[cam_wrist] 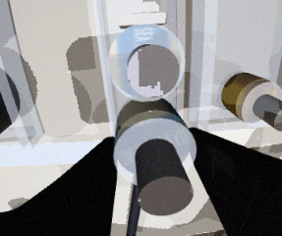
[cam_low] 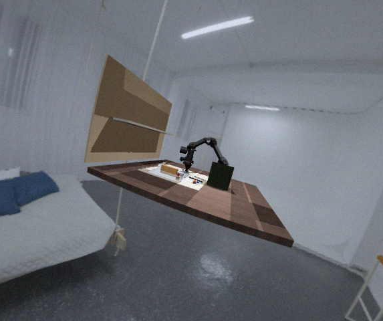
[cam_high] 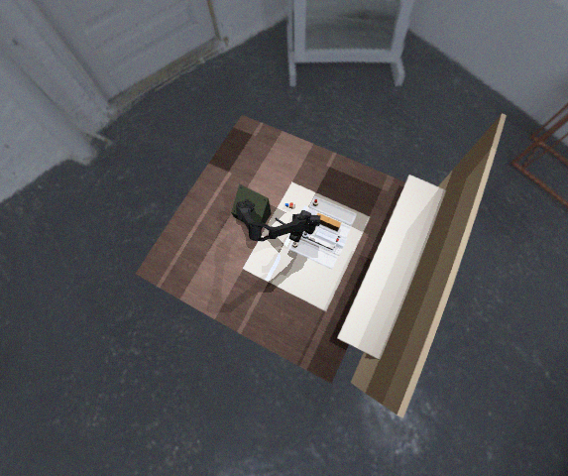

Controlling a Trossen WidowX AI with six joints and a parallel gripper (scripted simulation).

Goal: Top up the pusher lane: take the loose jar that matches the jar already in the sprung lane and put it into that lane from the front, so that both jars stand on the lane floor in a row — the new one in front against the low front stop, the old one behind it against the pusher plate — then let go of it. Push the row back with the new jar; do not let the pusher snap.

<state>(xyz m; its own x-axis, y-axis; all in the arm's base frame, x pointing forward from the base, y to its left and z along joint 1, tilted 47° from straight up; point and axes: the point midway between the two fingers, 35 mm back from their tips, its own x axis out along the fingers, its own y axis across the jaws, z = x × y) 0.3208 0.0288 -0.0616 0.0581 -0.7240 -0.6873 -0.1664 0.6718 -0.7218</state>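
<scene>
The thin black stick is 11 cm behind my gripper tip and 5 cm below it. The rest, counted from my gripper tip: white lane fixture (15 cm ahead, 5 cm to the left, 4 cm below); then white shelf (52 cm ahead, 4 cm to the left, 31 cm above).
</scene>
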